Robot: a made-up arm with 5 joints. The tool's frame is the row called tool.
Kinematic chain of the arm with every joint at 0, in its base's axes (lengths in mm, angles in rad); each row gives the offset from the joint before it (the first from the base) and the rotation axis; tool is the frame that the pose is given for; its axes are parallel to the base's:
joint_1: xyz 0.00 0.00 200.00 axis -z
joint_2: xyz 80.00 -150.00 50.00 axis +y
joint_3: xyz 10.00 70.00 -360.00 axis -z
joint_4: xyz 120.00 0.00 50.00 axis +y
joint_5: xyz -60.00 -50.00 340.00 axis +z
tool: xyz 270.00 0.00 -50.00
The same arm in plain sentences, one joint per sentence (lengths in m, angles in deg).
The arm has five revolute joints in a row. What follows holds with every joint at zero, and every direction is one of the base frame's.
Joint 1 is mounted 0.2000 m along +z from the base frame's origin and rotates about -z.
Joint 2 is mounted 0.0800 m along +x and 0.1500 m along -y and 0.0500 m along +z from joint 1 and rotates about +y.
Joint 3 is mounted 0.0100 m along +x and 0.0700 m along +y and 0.3600 m along -z from joint 2 and rotates about -z.
Joint 4 is mounted 0.1200 m along +x and 0.0500 m along +z from joint 3 and rotates about +y.
Joint 5 is mounted 0.0600 m along -x and 0.0500 m along -y and 0.3400 m along +z from joint 4 and rotates about +z.
The tool frame, which is the frame that the pose is given for, is mounted 0.2700 m along +x and 0.0500 m along -z from joint 5; its axes are parallel to the base frame's.

